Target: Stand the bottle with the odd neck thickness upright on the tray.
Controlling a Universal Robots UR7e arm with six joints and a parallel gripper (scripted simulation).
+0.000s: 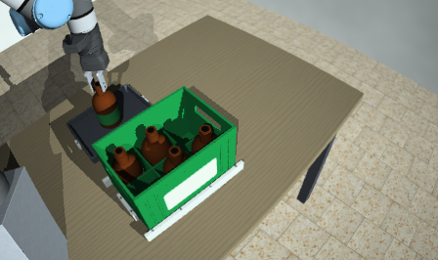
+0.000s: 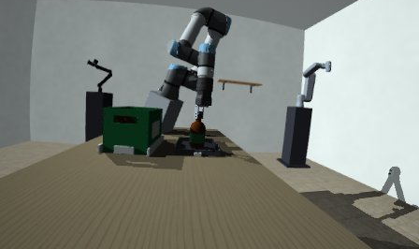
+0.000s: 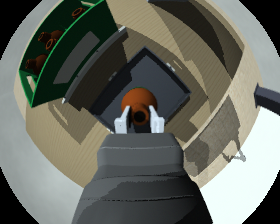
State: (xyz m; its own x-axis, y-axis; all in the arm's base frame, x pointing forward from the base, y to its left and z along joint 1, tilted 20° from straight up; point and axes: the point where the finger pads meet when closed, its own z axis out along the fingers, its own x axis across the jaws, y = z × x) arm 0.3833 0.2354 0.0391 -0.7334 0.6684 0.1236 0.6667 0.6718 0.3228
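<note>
Now: hand 15 cm above the dark grey tray. Also, from my hand: crate: 4 cm ahead, 28 cm to the right, 8 cm below.
</note>
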